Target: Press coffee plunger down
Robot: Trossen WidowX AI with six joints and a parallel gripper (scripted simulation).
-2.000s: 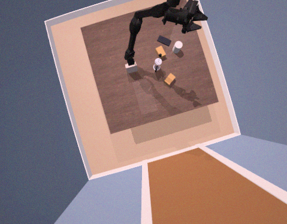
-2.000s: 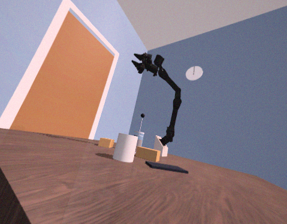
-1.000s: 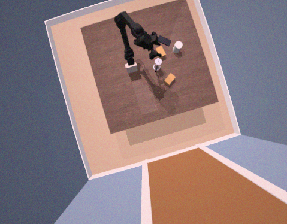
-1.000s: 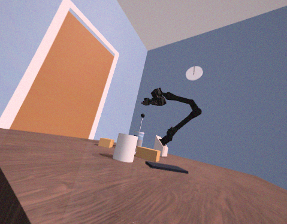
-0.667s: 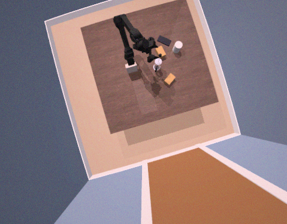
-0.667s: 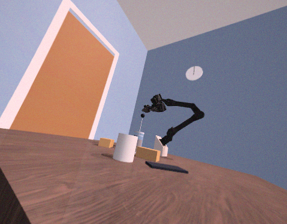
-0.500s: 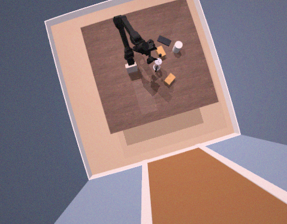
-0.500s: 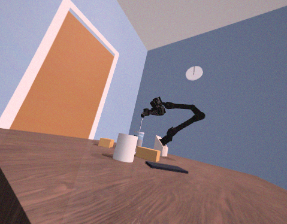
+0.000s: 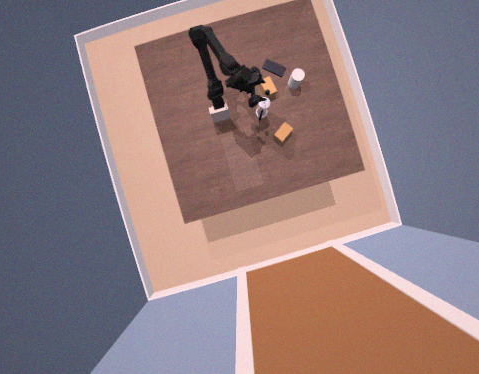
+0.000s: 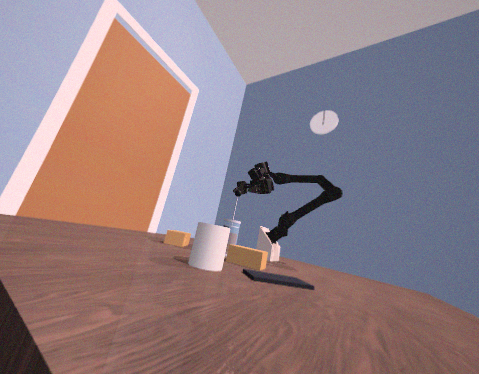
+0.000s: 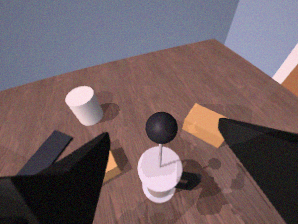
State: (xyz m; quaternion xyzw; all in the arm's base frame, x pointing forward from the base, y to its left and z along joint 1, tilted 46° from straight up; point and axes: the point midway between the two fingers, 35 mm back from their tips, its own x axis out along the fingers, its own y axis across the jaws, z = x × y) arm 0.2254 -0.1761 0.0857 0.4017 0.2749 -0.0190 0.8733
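The coffee press is 14 cm below my gripper tip and 2 cm to the right of it. From my gripper tip the other things lie so: dark flat slab 27 cm to the left, 26 cm below, 19 cm ahead.
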